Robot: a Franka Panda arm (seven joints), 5 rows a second.
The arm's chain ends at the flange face. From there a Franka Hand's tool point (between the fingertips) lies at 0.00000 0.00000 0.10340 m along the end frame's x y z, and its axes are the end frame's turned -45 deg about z.
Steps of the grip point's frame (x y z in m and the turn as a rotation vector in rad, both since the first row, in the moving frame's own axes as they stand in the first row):
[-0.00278, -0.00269, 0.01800, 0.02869, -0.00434, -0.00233]
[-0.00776, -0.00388, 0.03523, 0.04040, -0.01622, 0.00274]
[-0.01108, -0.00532, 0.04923, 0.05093, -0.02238, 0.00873]
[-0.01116, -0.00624, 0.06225, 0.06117, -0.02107, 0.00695]
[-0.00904, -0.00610, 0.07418, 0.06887, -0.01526, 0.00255]
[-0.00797, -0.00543, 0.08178, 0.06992, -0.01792, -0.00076]
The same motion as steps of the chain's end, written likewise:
[-0.00145, 0.00184, 0.01804, 0.01722, -0.02336, -0.00233]
[-0.00409, 0.00452, 0.03533, 0.01710, -0.04004, 0.00274]
[-0.00625, 0.00618, 0.04939, 0.02019, -0.05184, 0.00873]
[-0.00631, 0.00643, 0.06247, 0.02835, -0.05815, 0.00695]
[-0.00456, 0.00600, 0.07444, 0.03791, -0.05949, 0.00255]
[-0.00306, 0.00559, 0.08205, 0.03677, -0.06211, -0.00076]

